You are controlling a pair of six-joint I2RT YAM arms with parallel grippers.
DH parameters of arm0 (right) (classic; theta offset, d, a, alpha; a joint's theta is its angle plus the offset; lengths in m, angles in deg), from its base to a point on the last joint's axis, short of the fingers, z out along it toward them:
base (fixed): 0 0 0 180
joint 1: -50.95 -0.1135 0.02 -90
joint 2: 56.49 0 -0.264 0
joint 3: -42.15 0 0.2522 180
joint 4: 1.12 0 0.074 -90
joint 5: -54.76 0 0 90
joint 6: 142.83 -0.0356 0 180
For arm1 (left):
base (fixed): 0 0 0 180
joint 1: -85.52 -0.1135 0.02 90
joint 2: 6.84 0 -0.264 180
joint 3: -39.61 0 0.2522 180
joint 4: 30.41 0 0.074 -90
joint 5: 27.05 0 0 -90
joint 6: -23.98 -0.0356 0 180
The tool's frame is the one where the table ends.
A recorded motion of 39 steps. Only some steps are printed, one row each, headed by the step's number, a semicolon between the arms.
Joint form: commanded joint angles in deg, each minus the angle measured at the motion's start. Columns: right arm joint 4, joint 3, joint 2, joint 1, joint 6, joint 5; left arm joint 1, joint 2, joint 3, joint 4, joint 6, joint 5.
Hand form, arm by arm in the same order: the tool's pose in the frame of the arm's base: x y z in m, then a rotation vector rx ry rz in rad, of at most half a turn. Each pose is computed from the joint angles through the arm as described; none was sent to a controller.
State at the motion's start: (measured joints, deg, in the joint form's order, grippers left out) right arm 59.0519 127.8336 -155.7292 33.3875 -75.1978 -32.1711; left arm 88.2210 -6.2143 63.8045 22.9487 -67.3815 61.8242
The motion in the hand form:
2: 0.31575 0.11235 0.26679 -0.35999 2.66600 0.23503; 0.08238 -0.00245 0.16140 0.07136 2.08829 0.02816
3: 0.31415 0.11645 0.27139 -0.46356 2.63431 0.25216; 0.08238 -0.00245 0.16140 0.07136 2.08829 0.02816
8: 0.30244 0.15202 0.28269 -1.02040 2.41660 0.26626; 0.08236 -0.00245 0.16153 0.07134 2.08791 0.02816
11: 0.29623 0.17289 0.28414 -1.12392 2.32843 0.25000; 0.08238 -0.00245 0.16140 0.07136 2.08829 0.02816
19: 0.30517 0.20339 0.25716 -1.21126 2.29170 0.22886; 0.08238 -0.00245 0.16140 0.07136 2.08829 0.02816
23: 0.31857 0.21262 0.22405 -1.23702 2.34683 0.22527; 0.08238 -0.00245 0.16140 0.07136 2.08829 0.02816
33: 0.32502 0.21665 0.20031 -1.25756 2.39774 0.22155; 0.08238 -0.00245 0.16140 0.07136 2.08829 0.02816
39: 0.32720 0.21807 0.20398 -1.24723 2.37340 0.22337; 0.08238 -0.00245 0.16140 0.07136 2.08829 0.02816
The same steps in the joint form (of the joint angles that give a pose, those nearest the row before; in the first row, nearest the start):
2: 0.15 4.46 6.23 -1.55 17.57 -7.52; -0.35 -0.29 -0.33 -0.11 -1.07 -0.37
3: 0.20 4.96 6.58 -2.16 21.18 -8.85; -0.35 -0.29 -0.33 -0.11 -1.07 -0.37
8: 0.09 6.97 6.62 -8.13 39.93 -12.55; -0.35 -0.29 -0.31 -0.11 -1.07 -0.37
11: -2.36 6.97 6.47 -11.85 42.10 -11.39; -0.35 -0.29 -0.33 -0.11 -1.07 -0.37
19: -7.65 6.97 0.96 -15.48 43.14 -9.73; -0.35 -0.29 -0.33 -0.11 -1.07 -0.37
23: -9.86 6.97 -4.72 -15.54 43.17 -9.73; -0.35 -0.29 -0.33 -0.11 -1.07 -0.37
33: -10.53 6.95 -8.50 -15.52 43.15 -9.73; -0.35 -0.29 -0.33 -0.11 -1.07 -0.37
39: -11.52 7.34 -8.37 -15.52 43.15 -9.73; -0.35 -0.29 -0.33 -0.11 -1.07 -0.37

